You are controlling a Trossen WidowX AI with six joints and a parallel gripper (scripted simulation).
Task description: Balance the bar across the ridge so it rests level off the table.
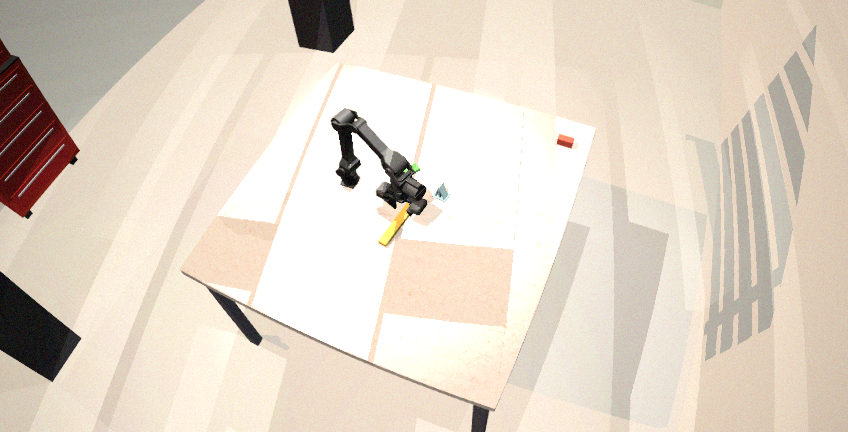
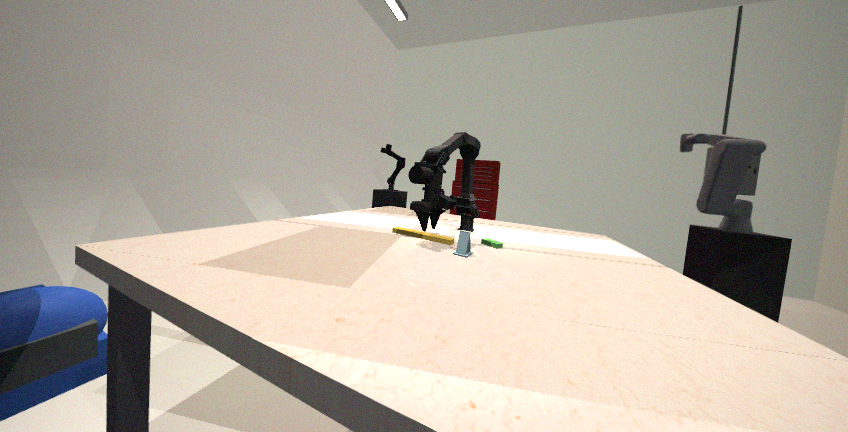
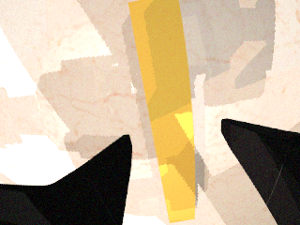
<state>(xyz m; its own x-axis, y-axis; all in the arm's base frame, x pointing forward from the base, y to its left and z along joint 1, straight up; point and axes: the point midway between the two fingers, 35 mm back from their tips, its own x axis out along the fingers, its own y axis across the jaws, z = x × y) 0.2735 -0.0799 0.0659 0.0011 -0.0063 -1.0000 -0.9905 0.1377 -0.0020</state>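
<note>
Right now the yellow bar is 30 mm to the right of my gripper tip and 20 mm below it. Also, from my gripper tip: red block (580 mm to the left, 470 mm ahead, 20 mm below); green block (210 mm to the left, 70 mm behind, 20 mm below).
</note>
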